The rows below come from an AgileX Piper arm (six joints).
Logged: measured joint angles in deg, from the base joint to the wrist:
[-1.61, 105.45, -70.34, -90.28, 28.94, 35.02]
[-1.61, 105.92, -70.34, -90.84, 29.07, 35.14]
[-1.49, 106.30, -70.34, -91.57, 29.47, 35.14]
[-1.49, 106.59, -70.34, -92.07, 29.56, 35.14]
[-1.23, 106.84, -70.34, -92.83, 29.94, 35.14]
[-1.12, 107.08, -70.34, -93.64, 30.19, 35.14]
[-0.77, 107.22, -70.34, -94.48, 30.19, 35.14]
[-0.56, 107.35, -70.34, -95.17, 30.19, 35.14]
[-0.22, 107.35, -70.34, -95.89, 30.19, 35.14]
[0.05, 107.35, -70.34, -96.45, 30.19, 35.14]
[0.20, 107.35, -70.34, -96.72, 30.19, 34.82]
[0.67, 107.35, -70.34, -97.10, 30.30, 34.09]
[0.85, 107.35, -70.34, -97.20, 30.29, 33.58]
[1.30, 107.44, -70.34, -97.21, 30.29, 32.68]
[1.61, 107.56, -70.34, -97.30, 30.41, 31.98]
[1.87, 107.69, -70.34, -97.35, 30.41, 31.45]
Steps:
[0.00, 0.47, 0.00, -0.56, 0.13, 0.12]
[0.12, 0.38, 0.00, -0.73, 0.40, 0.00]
[0.00, 0.29, 0.00, -0.50, 0.09, 0.00]
[0.26, 0.25, 0.00, -0.76, 0.38, 0.00]
[0.11, 0.24, 0.00, -0.81, 0.25, 0.00]
[0.35, 0.14, 0.00, -0.84, 0.00, 0.00]
[0.21, 0.13, 0.00, -0.69, 0.00, 0.00]
[0.34, 0.00, 0.00, -0.72, 0.00, 0.00]
[0.27, 0.00, 0.00, -0.56, 0.00, 0.00]
[0.15, 0.00, 0.00, -0.27, 0.00, -0.32]
[0.47, 0.00, 0.00, -0.38, 0.11, -0.73]
[0.18, 0.00, 0.00, -0.10, -0.01, -0.51]
[0.45, 0.09, 0.00, -0.01, 0.00, -0.90]
[0.31, 0.12, 0.00, -0.09, 0.12, -0.70]
[0.26, 0.13, 0.00, -0.05, 0.00, -0.53]

